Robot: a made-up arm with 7 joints. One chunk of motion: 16 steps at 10 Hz.
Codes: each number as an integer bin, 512 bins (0 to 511) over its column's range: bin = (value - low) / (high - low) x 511, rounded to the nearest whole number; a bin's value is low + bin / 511 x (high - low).
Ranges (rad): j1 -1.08..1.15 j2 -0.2..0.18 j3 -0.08..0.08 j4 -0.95..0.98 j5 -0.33..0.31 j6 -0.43..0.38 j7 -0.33..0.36
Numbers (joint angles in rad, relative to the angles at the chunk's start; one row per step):
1: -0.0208 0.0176 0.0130 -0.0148 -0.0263 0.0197 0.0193
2: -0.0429 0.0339 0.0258 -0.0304 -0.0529 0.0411 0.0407
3: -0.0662 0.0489 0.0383 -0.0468 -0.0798 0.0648 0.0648
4: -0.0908 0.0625 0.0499 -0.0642 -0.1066 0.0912 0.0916
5: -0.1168 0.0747 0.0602 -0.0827 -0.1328 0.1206 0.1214
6: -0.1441 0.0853 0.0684 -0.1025 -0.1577 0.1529 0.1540
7: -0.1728 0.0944 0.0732 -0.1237 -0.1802 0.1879 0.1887
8: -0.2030 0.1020 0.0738 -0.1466 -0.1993 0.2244 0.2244
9: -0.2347 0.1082 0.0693 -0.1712 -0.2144 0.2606 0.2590
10: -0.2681 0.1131 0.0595 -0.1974 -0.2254 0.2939 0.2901
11: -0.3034 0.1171 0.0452 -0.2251 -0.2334 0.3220 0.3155
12: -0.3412 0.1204 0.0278 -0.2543 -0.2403 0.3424 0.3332
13: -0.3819 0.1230 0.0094 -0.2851 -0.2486 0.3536 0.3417
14: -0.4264 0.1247 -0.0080 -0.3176 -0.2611 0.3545 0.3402
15: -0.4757 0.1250 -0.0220 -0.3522 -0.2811 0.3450 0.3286
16: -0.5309 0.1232 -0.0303 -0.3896 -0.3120 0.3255 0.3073
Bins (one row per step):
1: 243 293 297 248 242 284 259
2: 238 315 338 243 221 297 275
3: 232 335 378 239 200 312 292
4: 227 353 415 235 178 329 312
5: 221 369 448 230 157 347 334
6: 214 384 474 224 138 368 358
7: 208 396 489 219 120 390 384
8: 201 406 491 213 104 413 411
9: 194 414 477 206 92 436 436
10: 186 421 446 199 84 457 459
11: 178 426 400 192 77 474 478
12: 169 431 344 184 72 487 491
13: 160 434 286 176 65 494 497
14: 150 437 230 167 55 495 496
15: 138 437 185 158 39 489 488
16: 126 435 159 148 14 477 472

